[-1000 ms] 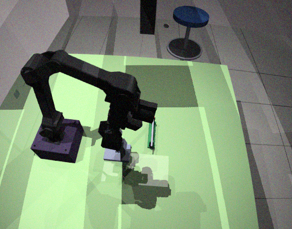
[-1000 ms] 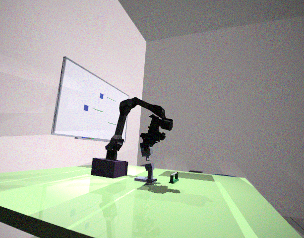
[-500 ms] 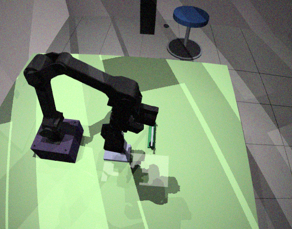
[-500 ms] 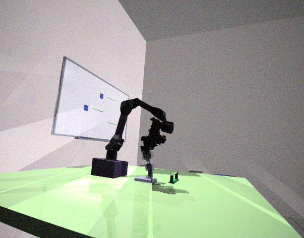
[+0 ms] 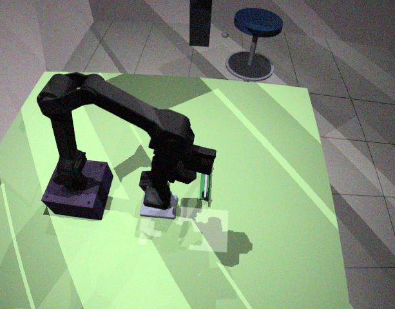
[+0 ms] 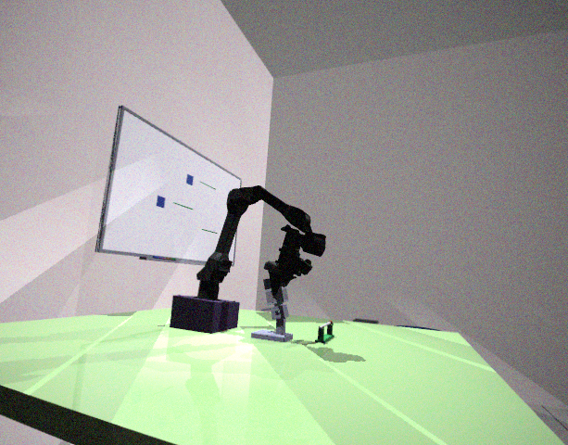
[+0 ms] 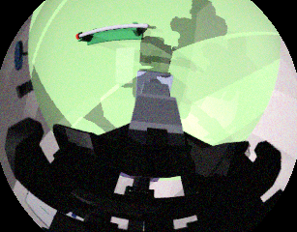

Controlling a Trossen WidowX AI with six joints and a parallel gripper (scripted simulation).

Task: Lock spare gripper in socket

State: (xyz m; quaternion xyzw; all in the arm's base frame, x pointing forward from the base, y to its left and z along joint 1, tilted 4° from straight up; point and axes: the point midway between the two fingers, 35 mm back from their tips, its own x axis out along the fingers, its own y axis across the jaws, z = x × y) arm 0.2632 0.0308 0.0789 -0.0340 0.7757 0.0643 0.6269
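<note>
Right now the green fixture is 120 mm ahead of my gripper tip, 130 mm to the left of it and 110 mm below it. From my gripper tip the other things lie so: spare gripper: right at my gripper tip; then grey mount: 80 mm below.
</note>
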